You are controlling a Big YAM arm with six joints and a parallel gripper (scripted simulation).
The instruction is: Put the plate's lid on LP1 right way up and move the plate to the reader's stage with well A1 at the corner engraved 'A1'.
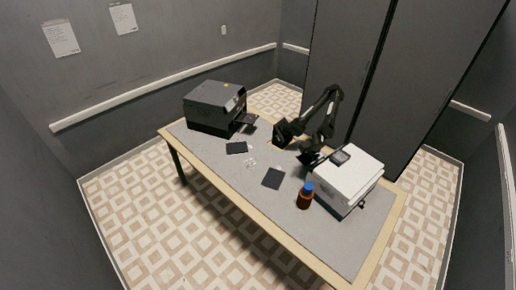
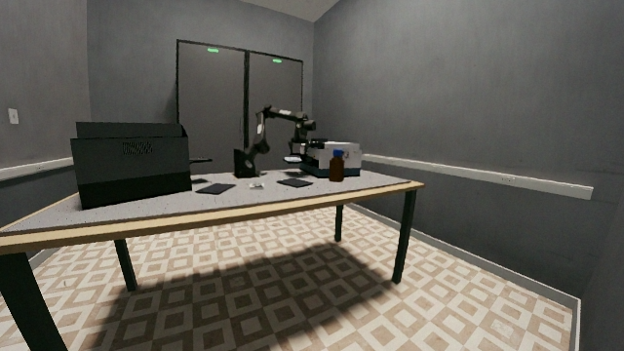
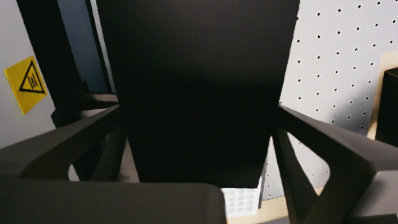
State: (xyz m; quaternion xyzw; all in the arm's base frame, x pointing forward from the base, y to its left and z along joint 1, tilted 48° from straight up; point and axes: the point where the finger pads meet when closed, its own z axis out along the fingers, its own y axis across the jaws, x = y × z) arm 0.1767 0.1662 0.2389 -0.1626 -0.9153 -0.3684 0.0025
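Right now the white multi-well plate is 80 mm behind my hand, 40 mm below it and 10 mm to the left of it. The rest, counted from my hand: dark lid (right at my hand); dark flat pad (180 mm ahead, 140 mm below, 130 mm to the right); brown capped bottle (220 mm ahead, 130 mm to the left, 30 mm below).
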